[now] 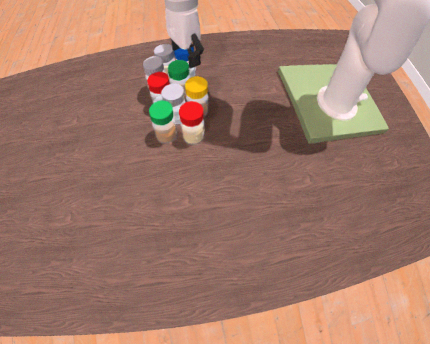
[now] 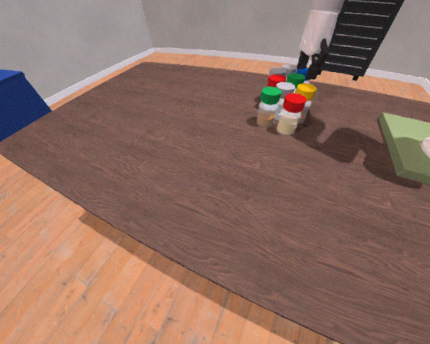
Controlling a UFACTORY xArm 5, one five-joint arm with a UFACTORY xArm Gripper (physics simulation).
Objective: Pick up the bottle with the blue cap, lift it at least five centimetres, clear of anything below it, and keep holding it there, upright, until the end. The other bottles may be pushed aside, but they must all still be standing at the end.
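Frame: origin at the arm's base, x ahead, y left, z up, level; millimetres.
Where they show: gripper, fingertip midpoint: (image 1: pixel 186 56) (image 2: pixel 305 73); arm's base at its link origin: (image 1: pixel 336 103).
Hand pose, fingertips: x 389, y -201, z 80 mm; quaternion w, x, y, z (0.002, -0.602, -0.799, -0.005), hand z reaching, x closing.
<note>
Each offset is from my fingertips to the top centre of the thing.
The blue-capped bottle @[dx -3, dy -39, dz +1 mm] (image 1: pixel 183 54) (image 2: pixel 302 73) stands at the back right of a tight cluster of bottles. Its cap shows between my gripper's fingers; most of its body is hidden. My gripper (image 1: pixel 184 57) (image 2: pixel 309 70) is open, low around the blue cap, one dark finger on the right of the cap and the other partly hidden at its back left. A green-capped bottle @[dx +28, dy +31, dz -1 mm] (image 1: pixel 178 70) (image 2: pixel 295 81) stands directly in front of it, and a grey-capped bottle @[dx +52, dy -53, dz -1 mm] (image 1: pixel 163 53) is close on its left. The bottles that show all stand upright.
A yellow-capped bottle @[dx +0, dy +109, dz -1 mm] (image 1: pixel 196 88) (image 2: pixel 306 92), a red-capped bottle @[dx +32, dy +186, dz -1 mm] (image 1: pixel 191 114) (image 2: pixel 294 103) and another green-capped bottle @[dx +97, dy +161, dz -1 mm] (image 1: pixel 161 113) (image 2: pixel 270 95) stand nearer the front. The arm's base stands on a green board (image 1: pixel 300 107) (image 2: pixel 395 142) at the right. The table's back edge lies behind the cluster.
</note>
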